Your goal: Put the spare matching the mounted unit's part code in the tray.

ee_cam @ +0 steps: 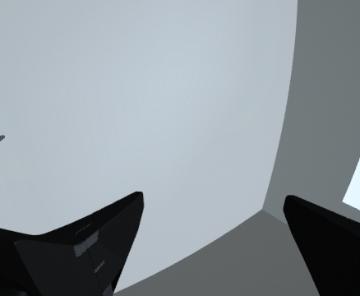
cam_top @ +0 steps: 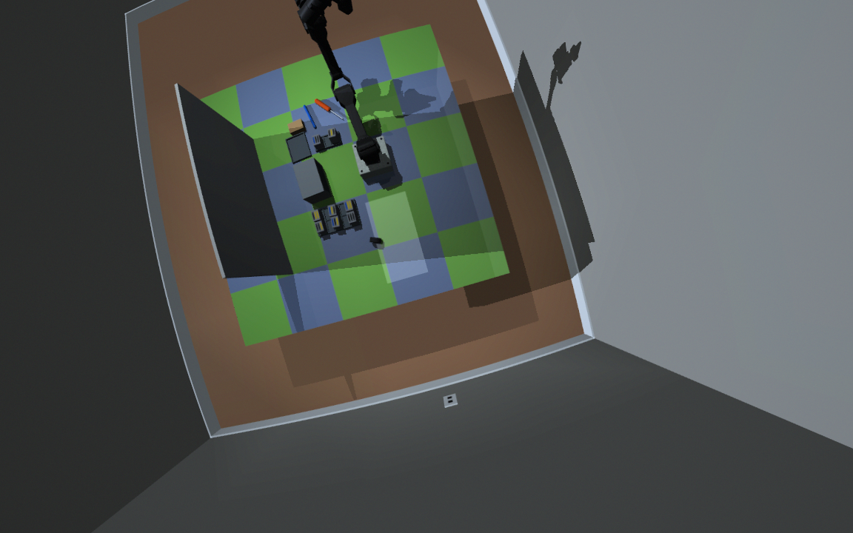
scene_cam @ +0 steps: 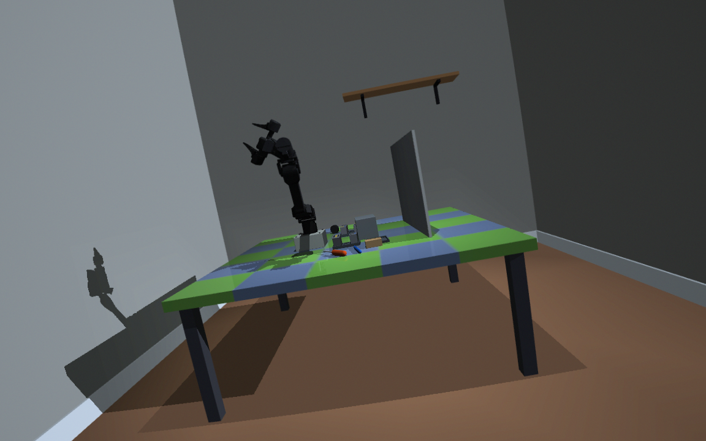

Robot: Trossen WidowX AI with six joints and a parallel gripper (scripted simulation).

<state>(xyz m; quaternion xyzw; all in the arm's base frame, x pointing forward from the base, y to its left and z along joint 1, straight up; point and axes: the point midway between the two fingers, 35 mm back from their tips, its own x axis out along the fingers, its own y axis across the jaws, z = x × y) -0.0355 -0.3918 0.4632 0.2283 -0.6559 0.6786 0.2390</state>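
My gripper tip is now 200 mm short of the dark spare module, 580 mm to the right of it and 510 mm above it. Round my gripper tip: brown box: 400 mm ahead, 140 mm to the left, 540 mm below; then flat grey tray: 410 mm ahead, 230 mm to the left, 550 mm below; then blue pen: 330 mm ahead, 90 mm to the left, 550 mm below.
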